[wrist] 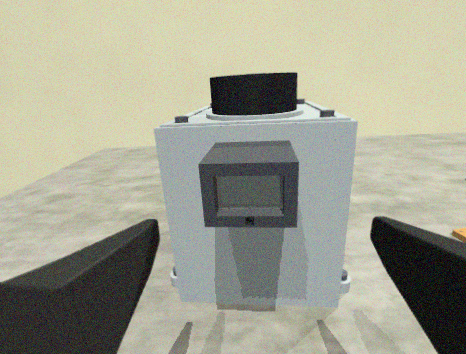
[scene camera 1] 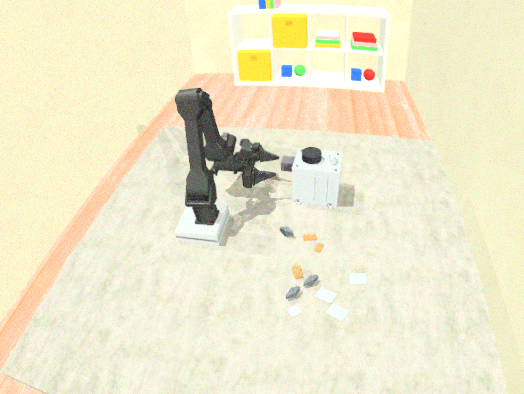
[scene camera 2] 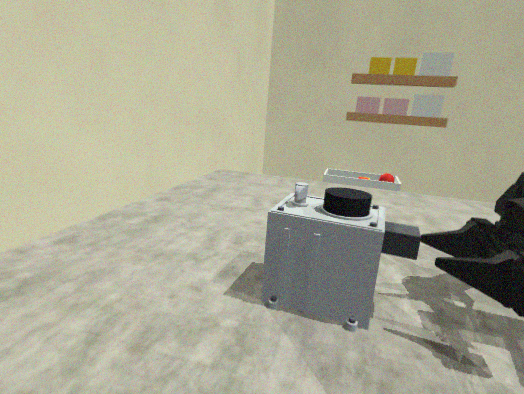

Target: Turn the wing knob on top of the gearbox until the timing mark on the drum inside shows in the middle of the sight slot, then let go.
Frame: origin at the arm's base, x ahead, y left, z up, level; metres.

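Seen in the pictures: gripper, between the fingertips: (wrist: 264, 228) (scene camera 1: 277, 165) (scene camera 2: 427, 248); arm's base, origin of its link: (scene camera 1: 207, 217).
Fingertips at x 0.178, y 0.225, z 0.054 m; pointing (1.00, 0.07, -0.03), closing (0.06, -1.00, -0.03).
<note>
Pixels of each thing's top centre, then the offset from my fingertips to it. "*": a spot on its surface instead. Level surfaces: height alone.
- white gearbox, centre of its top: (wrist: 252, 64) (scene camera 2: 349, 187) (scene camera 1: 311, 150) 0.111 m ahead, 0.004 m left, 0.070 m up
- black round cap, a spot on its surface: (wrist: 254, 94) * 0.080 m ahead, 0.003 m left, 0.050 m up
- pale wing knob, centre of its top: (scene camera 2: 302, 181) (scene camera 1: 332, 152) 0.179 m ahead, 0.003 m left, 0.070 m up
- dark hood, a spot on its surface: (wrist: 252, 152) (scene camera 2: 404, 228) (scene camera 1: 287, 159) * 0.032 m ahead, 0.005 m left, 0.024 m up
- sight slot, a spot on its surface: (wrist: 249, 192) * 0.022 m ahead, 0.007 m left, 0.007 m up
- mat, height of its surface: 0.102 m down
The white gearbox (scene camera 1: 316, 185) (scene camera 2: 320, 270) (wrist: 190, 200) stands upright on the mat. A black round cap (scene camera 1: 311, 155) (scene camera 2: 347, 202) (wrist: 254, 94) is on its top. The pale wing knob (scene camera 1: 333, 159) (scene camera 2: 301, 192) stands behind the cap from the arm's side; it is hidden in the wrist view. A dark hood (scene camera 1: 287, 163) (scene camera 2: 401, 240) (wrist: 252, 152) on the side facing the arm frames the sight slot (wrist: 249, 192), which shows plain grey; no timing mark can be made out. My gripper (scene camera 1: 276, 166) (scene camera 2: 429, 249) (wrist: 264, 228) is open and empty, level in front of the hood, apart from it.
On the mat (scene camera 1: 150, 310) lie grey pieces (scene camera 1: 286, 231) (scene camera 1: 310, 280), orange pieces (scene camera 1: 310, 237) (scene camera 1: 298, 272) and white squares (scene camera 1: 357, 278) (scene camera 1: 337, 312), nearer scene camera 1 than the gearbox. A low tray (scene camera 2: 362, 183) with a red ball stands beyond the gearbox in scene camera 2.
</note>
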